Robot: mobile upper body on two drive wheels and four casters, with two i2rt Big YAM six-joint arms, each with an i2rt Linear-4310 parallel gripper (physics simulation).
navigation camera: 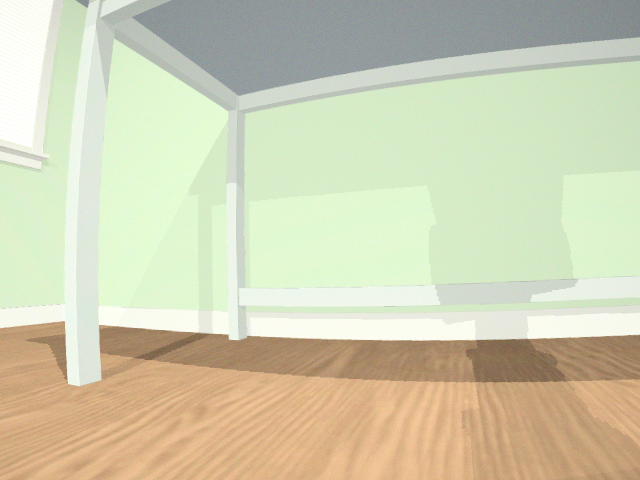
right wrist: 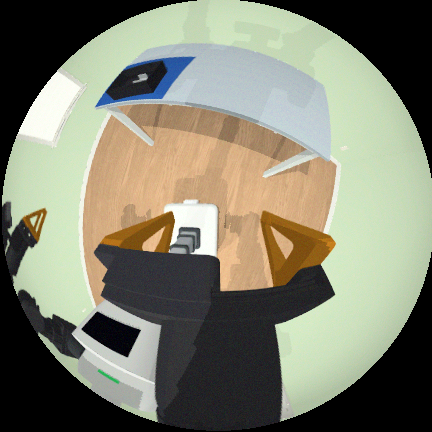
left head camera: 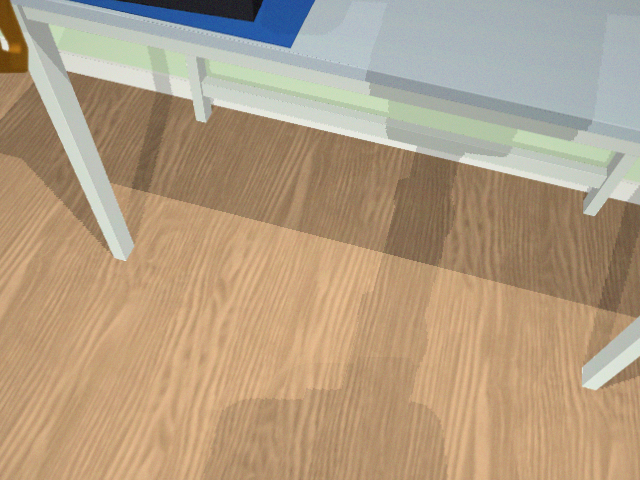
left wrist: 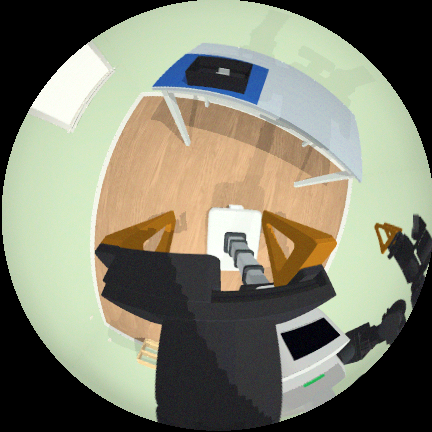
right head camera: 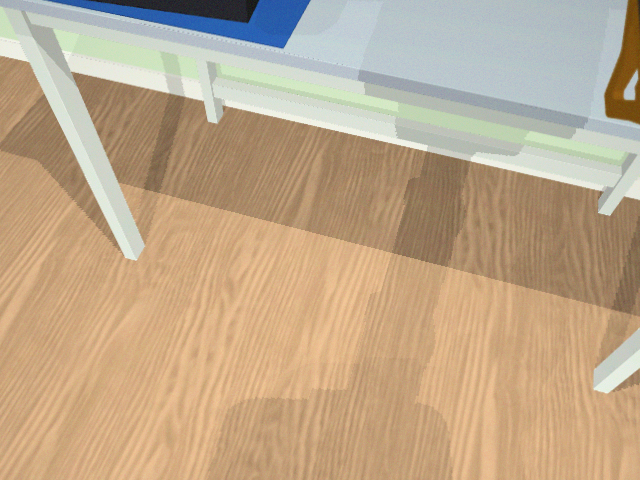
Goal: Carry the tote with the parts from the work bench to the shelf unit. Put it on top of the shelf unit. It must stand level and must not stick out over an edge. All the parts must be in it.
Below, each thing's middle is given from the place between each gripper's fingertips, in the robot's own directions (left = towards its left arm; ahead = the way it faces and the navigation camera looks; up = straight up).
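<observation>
The black tote (left wrist: 201,72), if I count from my right hand, is 71 cm ahead, 31 cm below and 47 cm to the left of that hand. From my left hand, the tote is 71 cm ahead as well and 31 cm below again, but this time it's 2 cm to the left of the hand.
</observation>
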